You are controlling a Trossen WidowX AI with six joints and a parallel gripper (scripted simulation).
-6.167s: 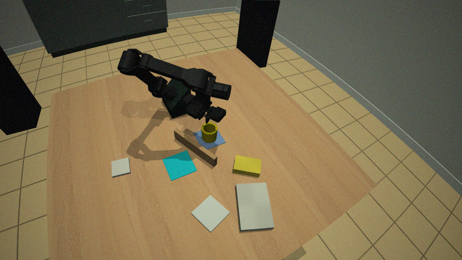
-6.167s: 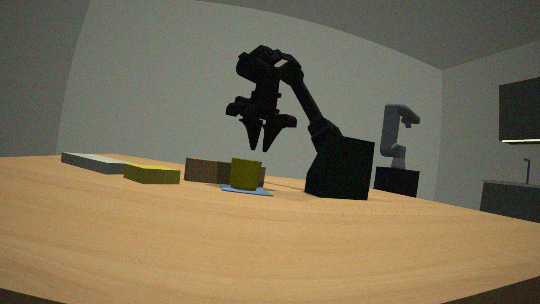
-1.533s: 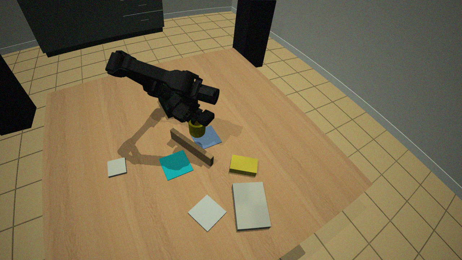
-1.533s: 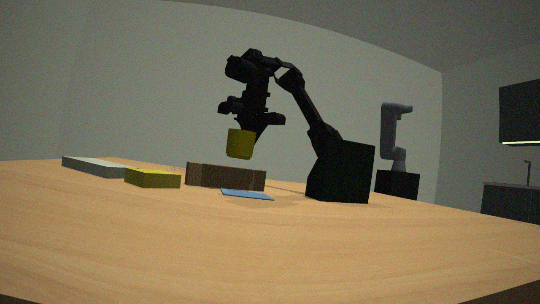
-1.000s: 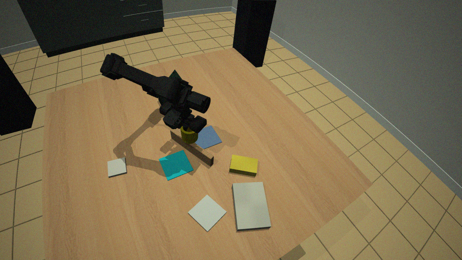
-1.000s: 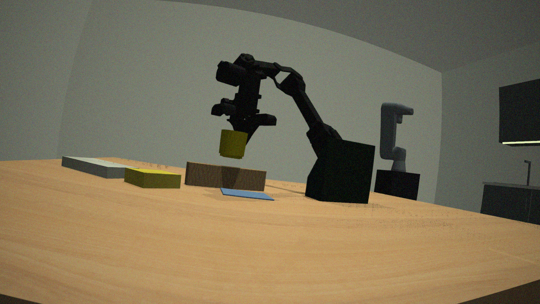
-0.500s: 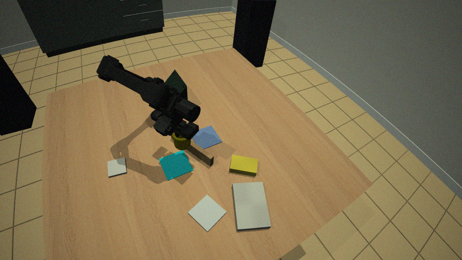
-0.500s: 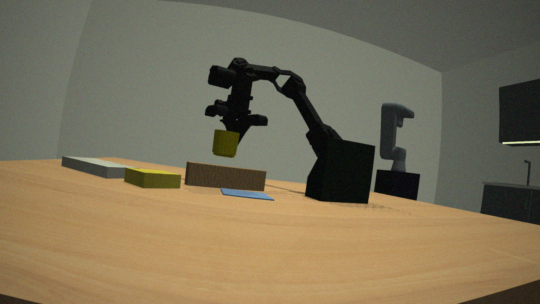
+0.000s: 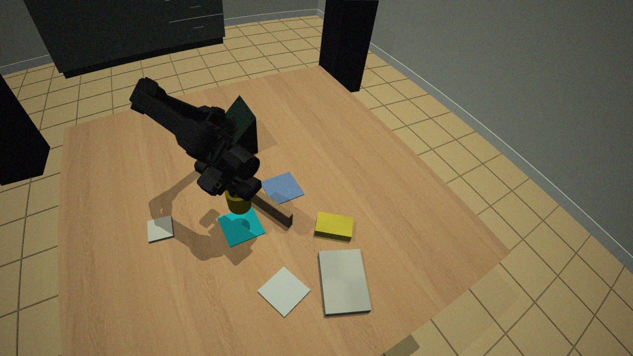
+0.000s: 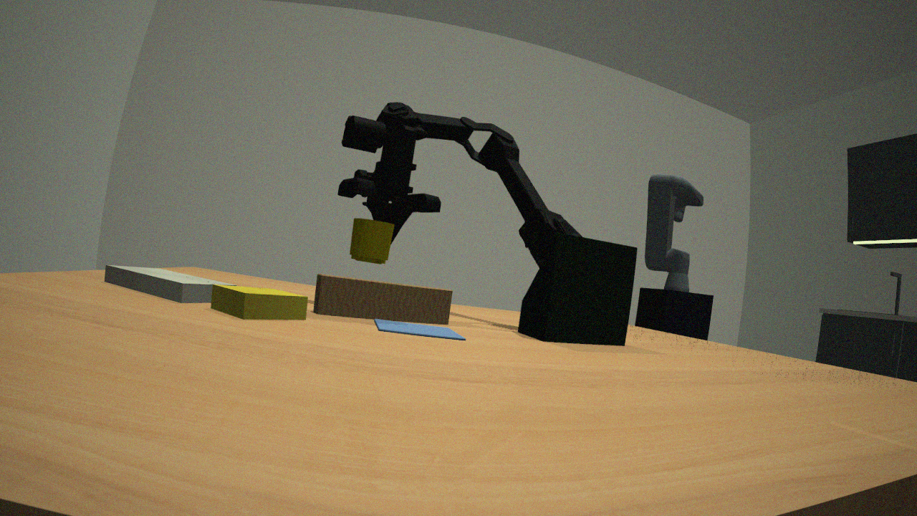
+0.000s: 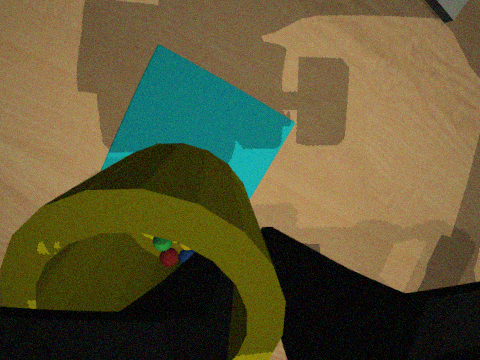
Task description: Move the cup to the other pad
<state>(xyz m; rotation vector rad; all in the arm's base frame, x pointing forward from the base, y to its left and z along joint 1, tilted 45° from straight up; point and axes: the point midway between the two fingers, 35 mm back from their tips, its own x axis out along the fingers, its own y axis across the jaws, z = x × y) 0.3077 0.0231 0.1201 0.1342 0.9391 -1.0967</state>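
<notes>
The cyan pad is 3 cm ahead of my gripper tip, 1 cm to the left of it and 13 cm below it. From my gripper tip the other things lie so: yellow cup: 2 cm ahead, 2 cm to the left; wooden bar: 2 cm behind, 9 cm to the left, 10 cm below; red marble: 2 cm ahead, 4 cm to the left, 2 cm below.
</notes>
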